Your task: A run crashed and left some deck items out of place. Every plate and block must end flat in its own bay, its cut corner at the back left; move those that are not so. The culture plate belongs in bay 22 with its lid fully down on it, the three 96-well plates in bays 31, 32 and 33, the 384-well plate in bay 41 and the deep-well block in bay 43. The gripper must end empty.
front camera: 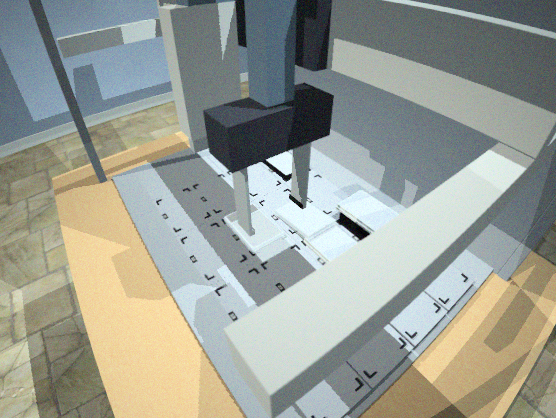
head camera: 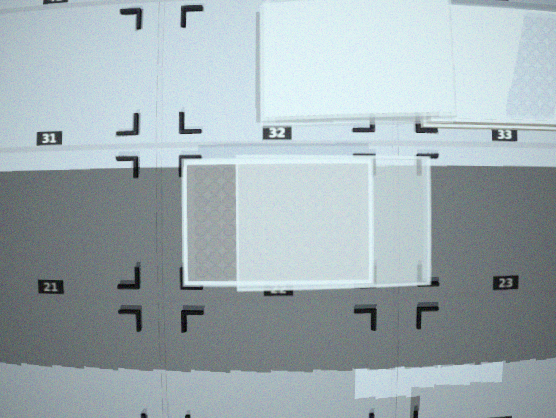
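Seen in the pictures: gripper, between the fingertips: (front camera: 273, 215); robot's base, origin of its link: (front camera: 157, 202).
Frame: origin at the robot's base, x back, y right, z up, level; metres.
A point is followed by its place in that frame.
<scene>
My gripper (front camera: 276, 218) @[x -0.358, y -0.113, z 0.160 m] is open and empty, its jaws hanging above the culture plate and the plate behind; it does not show in the head view. The culture plate (front camera: 235, 223) (head camera: 212, 225) sits in bay 22. Its clear lid (head camera: 402, 225) @[x -0.309, y -0.147, z 0.015 m] is shifted right, overhanging towards bay 23, and looks slightly tilted. A 96-well plate (front camera: 302, 217) @[x -0.284, y -0.248, z 0.022 m] (head camera: 350, 60) @[x -0.275, y -0.253, z 0.021 m] lies right of its place in bay 32, its right end over the plate (front camera: 332, 243) @[x -0.378, y -0.253, z 0.014 m] (head camera: 482, 75) @[x -0.368, y -0.248, z 0.014 m] in bay 33. Behind, a white plate (front camera: 370, 210) @[x -0.384, y -0.359, z 0.056 m] tops a black-sided block (front camera: 353, 226) @[x -0.374, y -0.323, z 0.020 m]. Cut corners are unclear.
A pale-topped, black-sided item (front camera: 282, 161) @[x -0.064, y -0.358, z 0.014 m] is at the back left. A thick pale beam (front camera: 380, 280) @[x -0.627, y 0.022, z 0.400 m] crosses the front view and hides part of the deck. Bays 21 and 31 show bare deck in the head view. Tall pale post (front camera: 202, 75) stands behind left.
</scene>
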